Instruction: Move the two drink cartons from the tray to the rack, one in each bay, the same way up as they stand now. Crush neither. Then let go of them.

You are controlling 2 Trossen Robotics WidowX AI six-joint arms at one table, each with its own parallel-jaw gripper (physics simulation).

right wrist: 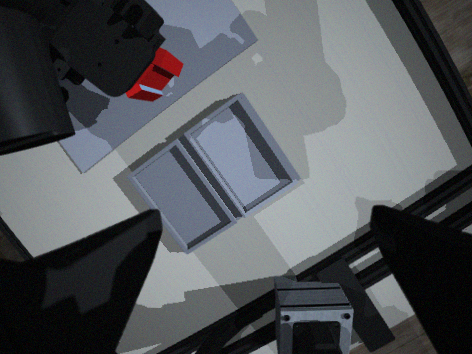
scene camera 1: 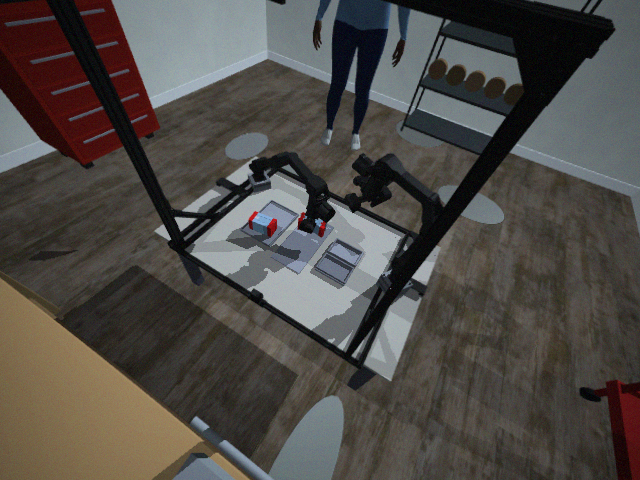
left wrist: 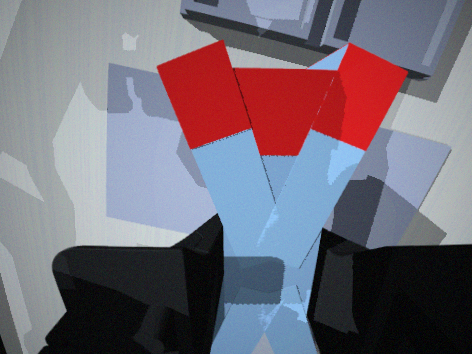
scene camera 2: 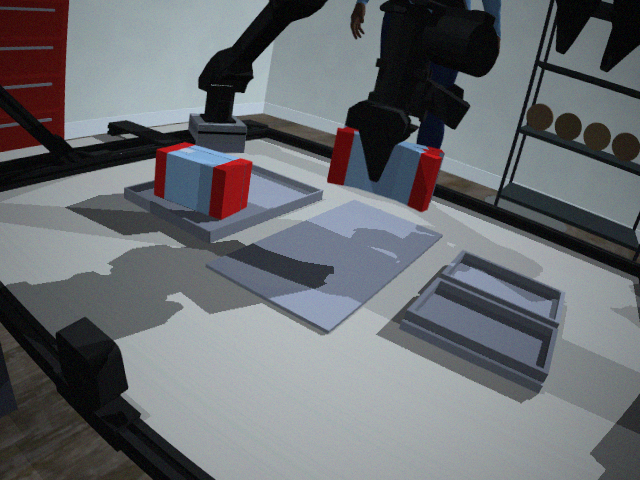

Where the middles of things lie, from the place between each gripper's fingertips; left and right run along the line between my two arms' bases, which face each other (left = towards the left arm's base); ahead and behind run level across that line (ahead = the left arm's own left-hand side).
Scene:
My right gripper is now 120 mm past the flat grey mat (scene camera 2: 322, 270), 190 mm to the right of it and 300 mm above it. The rest, counted from my right hand: grey tray (scene camera 2: 271, 194) 160 mm behind, 390 mm to the left, 290 mm below.
The flat grey mat is 30 mm behind my left hand and 100 mm below it. Round my left hand: grey tray 70 mm behind, 200 mm to the left, 90 mm below.

